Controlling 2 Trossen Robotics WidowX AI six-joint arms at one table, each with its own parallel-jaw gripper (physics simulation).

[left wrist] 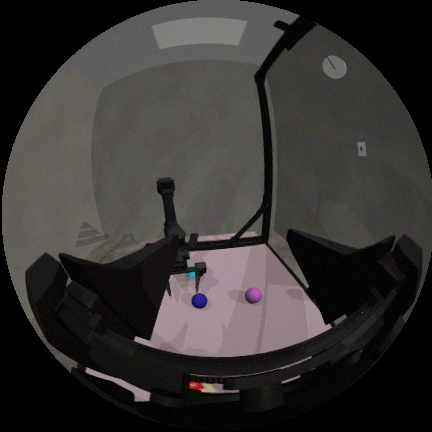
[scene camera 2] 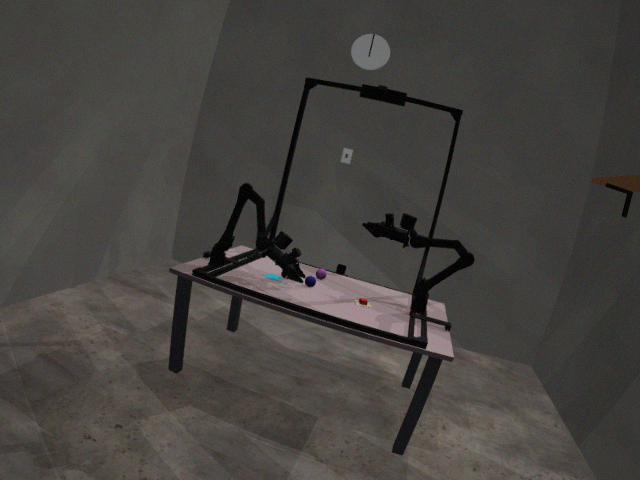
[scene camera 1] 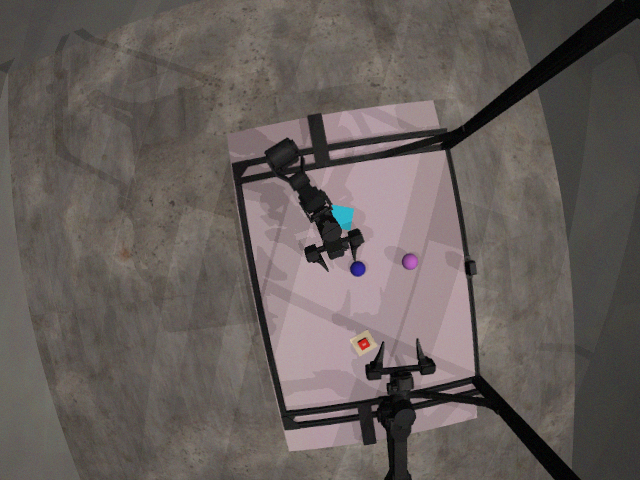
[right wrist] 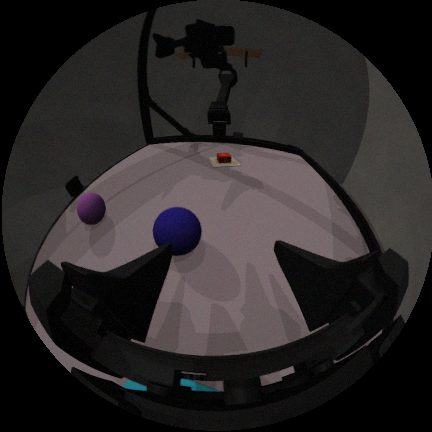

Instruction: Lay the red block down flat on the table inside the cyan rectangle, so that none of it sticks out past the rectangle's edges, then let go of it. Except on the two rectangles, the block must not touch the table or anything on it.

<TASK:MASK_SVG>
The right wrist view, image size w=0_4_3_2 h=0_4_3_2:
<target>my left gripper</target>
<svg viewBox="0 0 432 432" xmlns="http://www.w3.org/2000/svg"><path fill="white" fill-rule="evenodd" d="M234 29L232 26L214 25L213 23L196 19L195 23L184 26L186 36L174 40L170 36L165 37L152 33L152 37L156 42L155 56L162 58L174 53L174 47L181 45L184 47L184 52L191 52L192 57L210 55L213 50L211 42L214 42L215 46L232 45L234 43Z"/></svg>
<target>my right gripper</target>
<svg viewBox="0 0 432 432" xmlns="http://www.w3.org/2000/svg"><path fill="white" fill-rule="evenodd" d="M408 261L391 248L379 257L379 250L373 250L347 261L337 261L275 240L273 251L308 330L312 331L327 322L329 324L283 345L232 355L183 354L130 341L131 338L145 341L172 256L170 243L164 243L127 263L103 272L66 261L60 262L61 270L47 259L28 276L30 304L55 345L96 370L118 378L125 377L146 386L146 390L124 388L111 380L91 375L72 366L70 373L89 389L131 413L163 424L198 430L237 430L268 425L302 414L333 398L359 379L383 355L405 322L401 315L367 345L336 363L333 360L339 360L356 350L393 318L408 285ZM180 378L223 380L223 391L191 390L190 386L180 385ZM293 366L294 372L282 376L282 380L261 386L260 375Z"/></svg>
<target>dark blue ball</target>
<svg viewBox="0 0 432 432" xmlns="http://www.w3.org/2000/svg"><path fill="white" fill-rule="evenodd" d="M169 207L156 217L152 227L153 239L158 247L164 243L170 243L172 255L183 255L193 250L198 244L201 237L201 225L192 211L184 207Z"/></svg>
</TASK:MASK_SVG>
